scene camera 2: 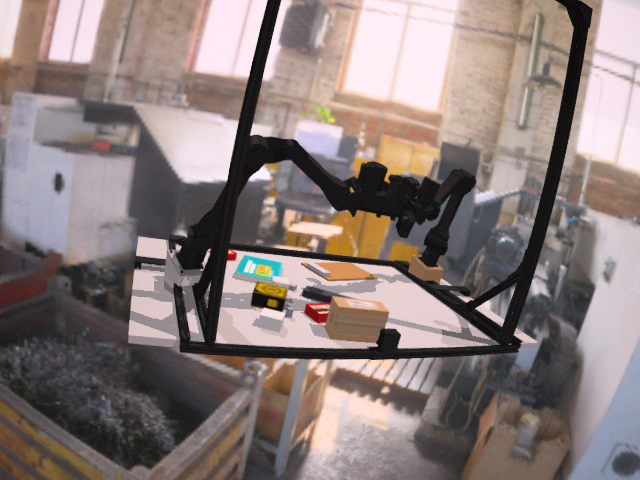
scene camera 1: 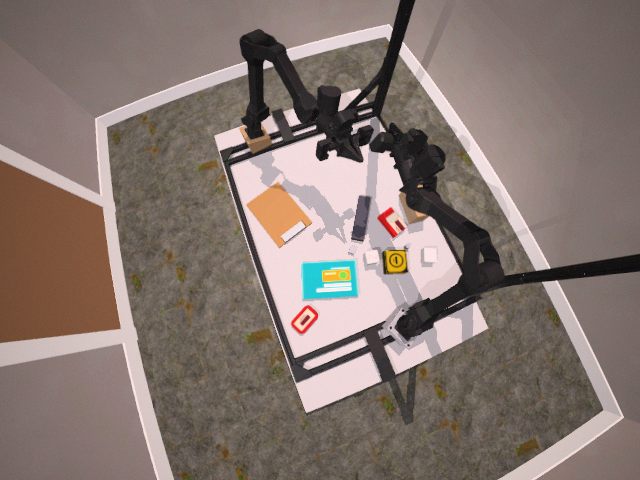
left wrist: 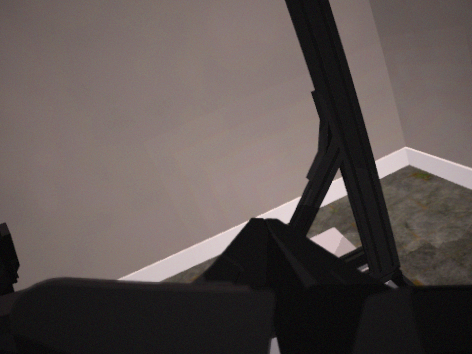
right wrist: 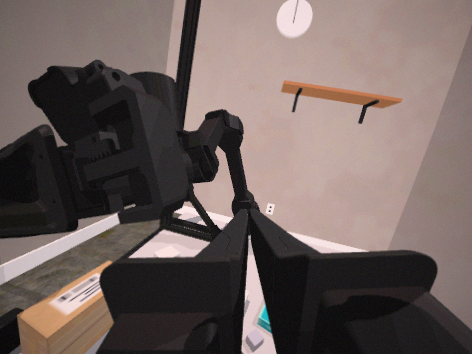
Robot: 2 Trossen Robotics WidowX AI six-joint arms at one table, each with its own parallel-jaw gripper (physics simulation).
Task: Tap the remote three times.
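Note:
The remote, a long dark bar, lies flat on the white table. It does not show in either wrist view. My right gripper is shut and empty. It hangs above the table, up the picture from the remote in scene camera 1, apart from it. My left gripper is shut and empty, raised beside the right one and facing the wall and a black frame post. The two grippers overlap in scene camera 2, so their tips are hard to separate there.
A red box and a cardboard box lie near the remote. A yellow-black box stands between white cubes. A teal book, orange folder and red-rimmed item lie farther left.

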